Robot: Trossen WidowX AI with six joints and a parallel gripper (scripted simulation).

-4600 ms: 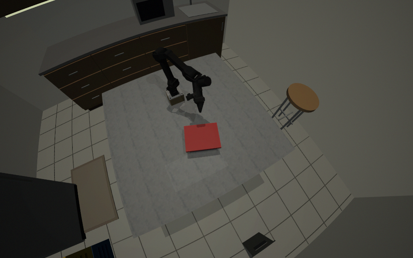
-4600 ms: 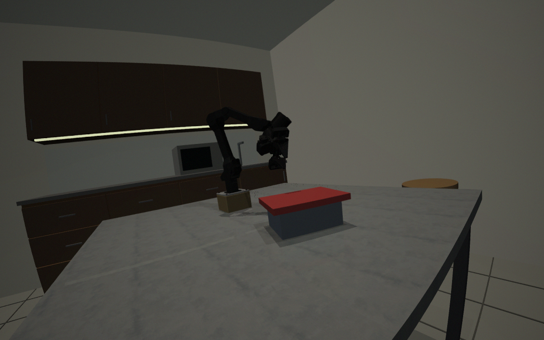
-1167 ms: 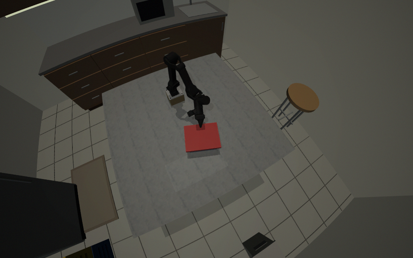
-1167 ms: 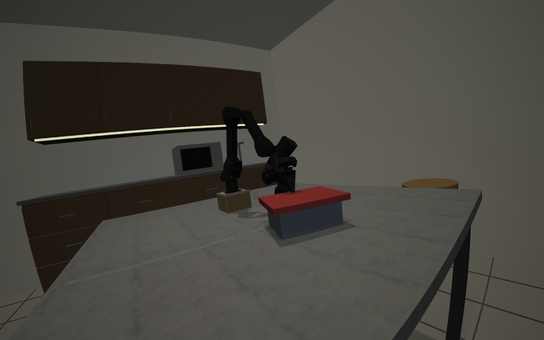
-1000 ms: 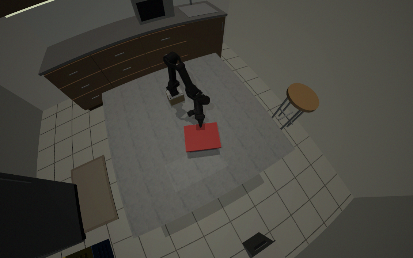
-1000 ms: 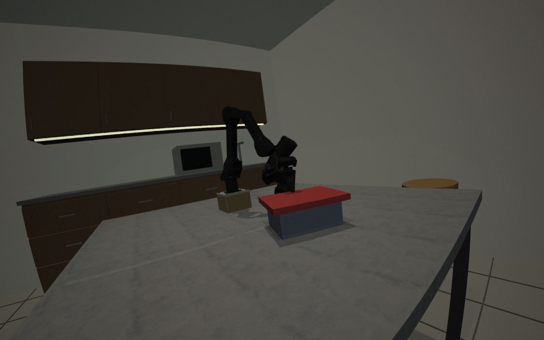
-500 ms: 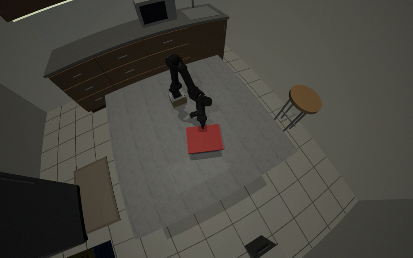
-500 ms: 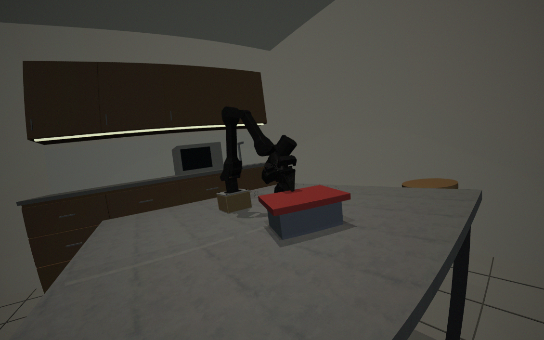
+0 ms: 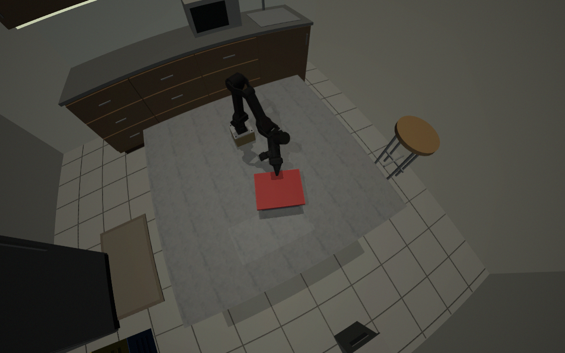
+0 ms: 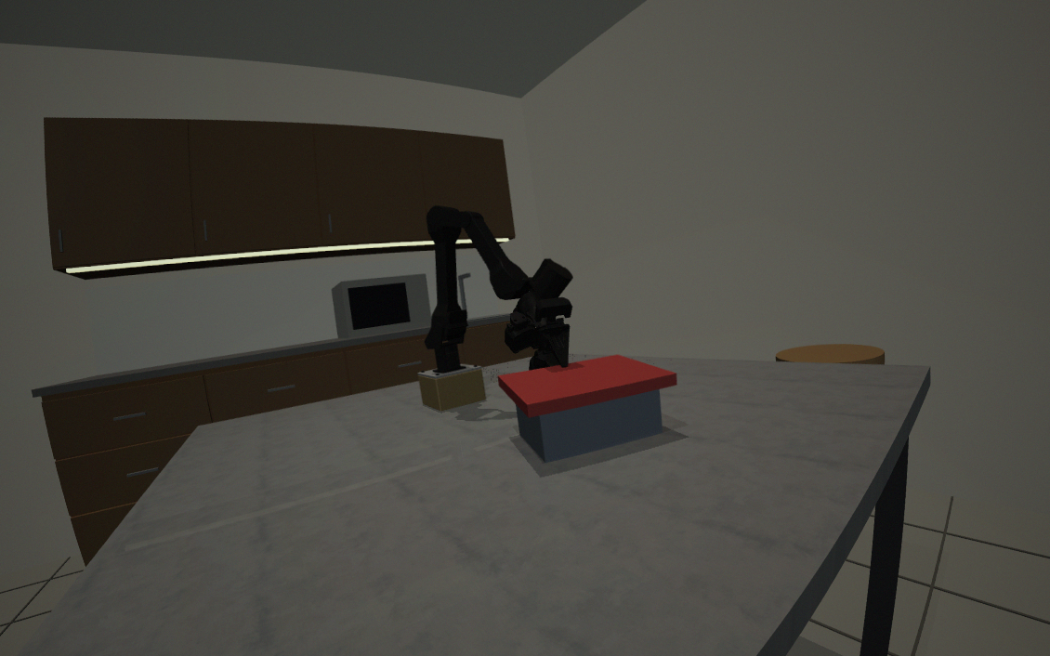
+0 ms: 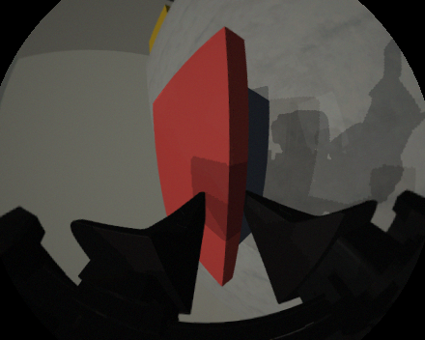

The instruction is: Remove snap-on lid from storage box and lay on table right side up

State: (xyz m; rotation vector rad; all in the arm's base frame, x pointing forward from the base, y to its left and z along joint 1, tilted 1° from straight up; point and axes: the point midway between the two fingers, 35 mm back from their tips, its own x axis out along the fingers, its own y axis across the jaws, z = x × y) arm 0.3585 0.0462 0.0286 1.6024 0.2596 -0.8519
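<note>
The red lid is 70 mm ahead of my gripper tip and 30 mm to the right of it. Round my gripper tip: storage box 70 mm ahead, 50 mm below, 30 mm to the right.
</note>
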